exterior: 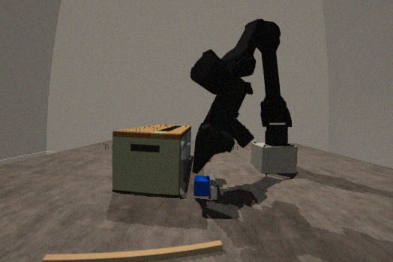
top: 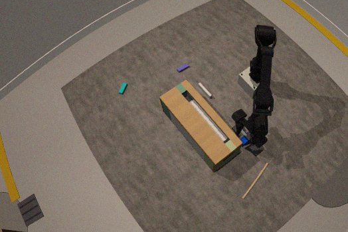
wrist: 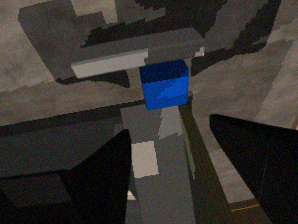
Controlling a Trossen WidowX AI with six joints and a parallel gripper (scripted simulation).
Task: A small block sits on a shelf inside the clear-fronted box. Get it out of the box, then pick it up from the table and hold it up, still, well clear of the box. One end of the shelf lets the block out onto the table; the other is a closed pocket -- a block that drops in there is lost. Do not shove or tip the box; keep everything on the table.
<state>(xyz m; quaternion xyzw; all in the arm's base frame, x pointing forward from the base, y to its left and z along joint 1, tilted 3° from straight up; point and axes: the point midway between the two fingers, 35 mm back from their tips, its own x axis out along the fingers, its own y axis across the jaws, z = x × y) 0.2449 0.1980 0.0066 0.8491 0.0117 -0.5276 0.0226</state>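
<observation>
My gripper tip is now 20 mm past the blue block and 40 mm above it. From my gripper tip the other things lie so: box 70 mm ahead, 160 mm to the right, 10 mm above; wooden stick 50 mm ahead, 190 mm to the left, 50 mm below; purple piece 20 mm behind, 490 mm to the right, 50 mm below.
</observation>
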